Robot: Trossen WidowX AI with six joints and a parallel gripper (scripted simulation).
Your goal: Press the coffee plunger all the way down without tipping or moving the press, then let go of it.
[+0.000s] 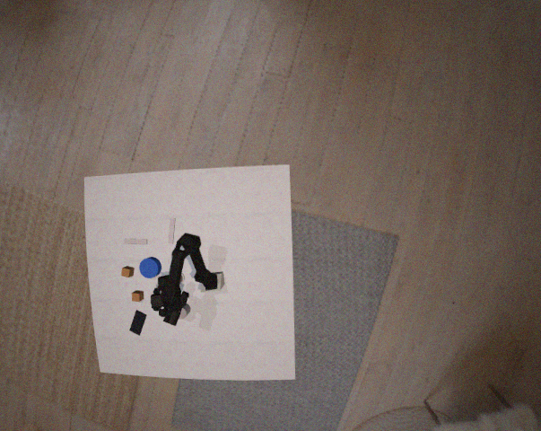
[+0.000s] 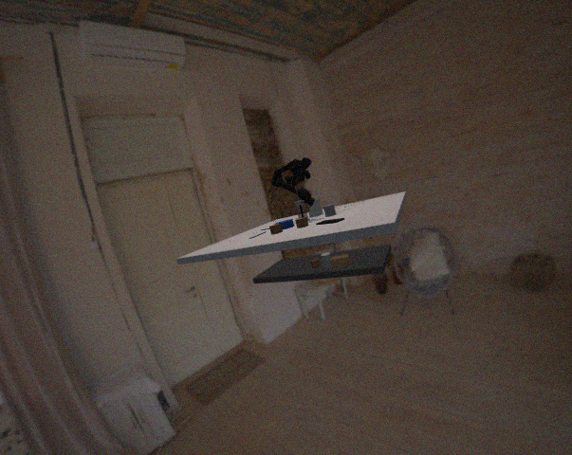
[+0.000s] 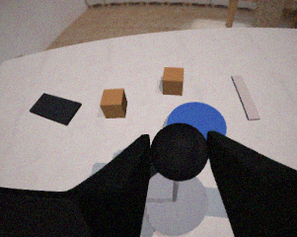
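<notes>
Now: the coffee press 140 mm below my gripper tip, 10 mm to the left of it and 10 mm ahead of it. Also, from my gripper tip: grey cylinder: 230 mm below, 190 mm to the left, 10 mm behind; then blue disc: 250 mm below, 140 mm ahead, 90 mm to the right; then black flat plate: 320 mm ahead, 260 mm below, 250 mm to the left.
</notes>
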